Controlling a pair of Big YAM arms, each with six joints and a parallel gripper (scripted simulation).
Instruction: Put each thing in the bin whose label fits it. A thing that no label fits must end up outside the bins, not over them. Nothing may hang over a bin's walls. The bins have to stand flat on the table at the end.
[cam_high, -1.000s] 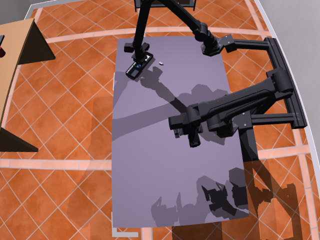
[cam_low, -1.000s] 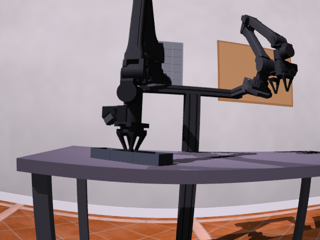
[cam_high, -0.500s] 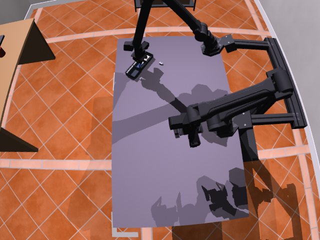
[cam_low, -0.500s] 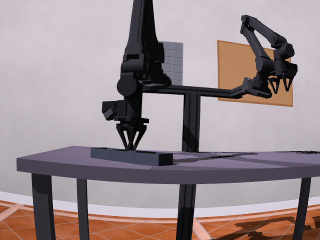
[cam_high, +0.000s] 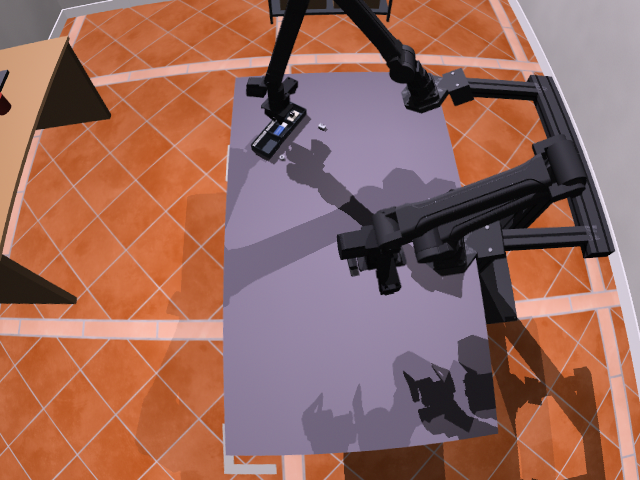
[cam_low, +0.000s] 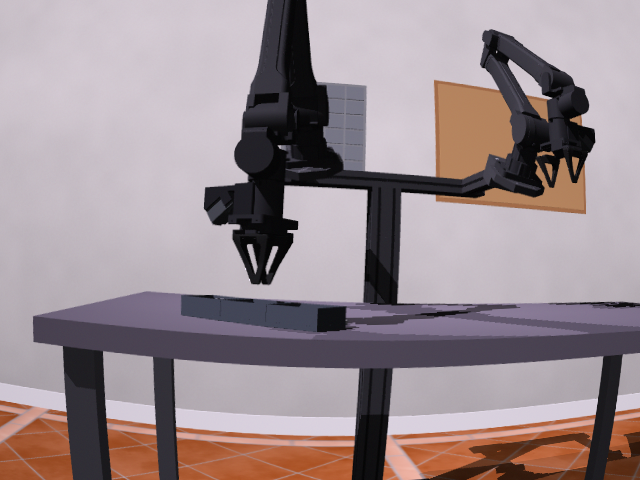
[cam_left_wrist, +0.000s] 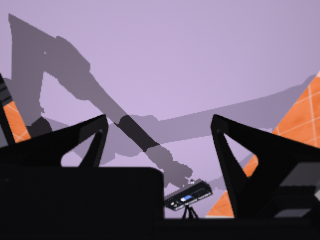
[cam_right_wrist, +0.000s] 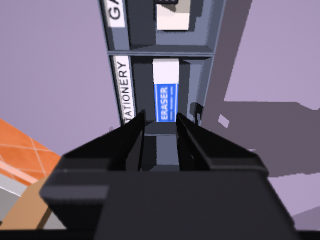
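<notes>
My right gripper is now 5 cm above the bin row. From my right hand the other things lie so: white card 5 cm behind, 7 cm to the right, 6 cm below.
</notes>
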